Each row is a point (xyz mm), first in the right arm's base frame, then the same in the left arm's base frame.
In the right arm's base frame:
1: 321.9 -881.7 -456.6
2: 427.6 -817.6 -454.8
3: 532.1 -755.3 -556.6
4: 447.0 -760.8 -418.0
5: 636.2 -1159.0 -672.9
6: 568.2 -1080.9 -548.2
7: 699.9 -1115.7 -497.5
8: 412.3 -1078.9 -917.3
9: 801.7 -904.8 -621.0
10: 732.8 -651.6 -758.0
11: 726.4 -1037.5 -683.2
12: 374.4 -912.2 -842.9
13: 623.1 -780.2 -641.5
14: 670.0 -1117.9 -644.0
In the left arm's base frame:
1: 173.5 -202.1 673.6
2: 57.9 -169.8 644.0
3: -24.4 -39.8 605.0
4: 11.5 -198.5 599.5
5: 43.3 104.8 1007.3
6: 42.0 -35.4 925.9
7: -81.2 -40.7 1002.9
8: 294.6 263.6 840.3
9: -200.6 108.5 819.8
10: -175.5 215.3 544.8
11: -72.5 143.4 917.3
12: 254.0 180.6 678.4
13: -72.5 70.0 646.7
14: -8.8 88.3 981.2

